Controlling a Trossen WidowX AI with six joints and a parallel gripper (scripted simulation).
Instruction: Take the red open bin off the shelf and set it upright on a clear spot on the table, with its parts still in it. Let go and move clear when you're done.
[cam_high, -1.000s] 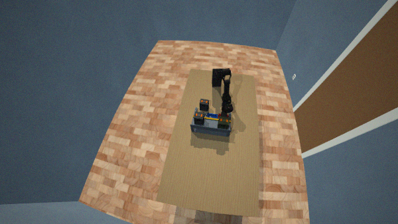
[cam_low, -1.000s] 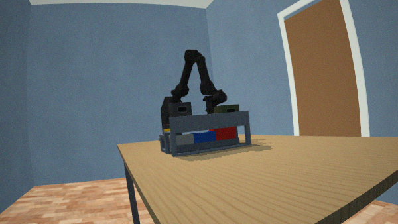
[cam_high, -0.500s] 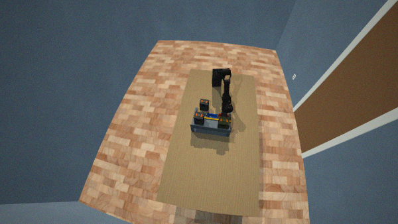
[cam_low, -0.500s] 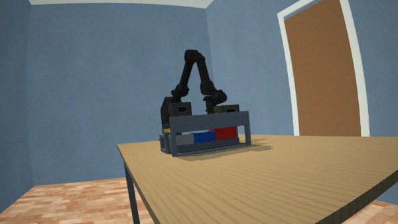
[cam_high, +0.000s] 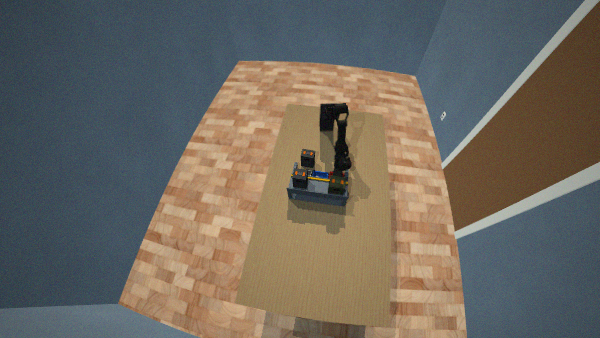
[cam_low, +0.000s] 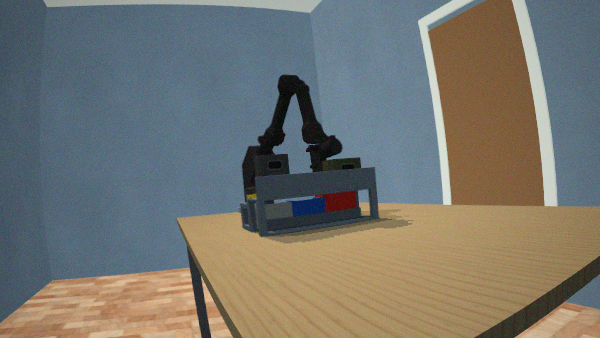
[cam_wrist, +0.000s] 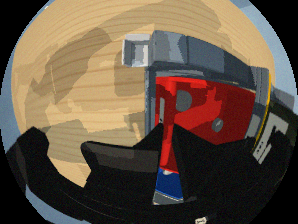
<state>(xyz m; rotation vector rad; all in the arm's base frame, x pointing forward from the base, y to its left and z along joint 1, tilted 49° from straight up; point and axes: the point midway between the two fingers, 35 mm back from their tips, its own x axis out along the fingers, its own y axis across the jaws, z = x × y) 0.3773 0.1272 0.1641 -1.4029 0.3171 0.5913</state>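
Now: hand 7 cm short of the red bin, 1 cm to the right of it and 2 cm above it. Round my hand: blue bin: 9 cm ahead, 10 cm to the right, 4 cm below; grey bin: 11 cm ahead, 21 cm to the right, 4 cm below.
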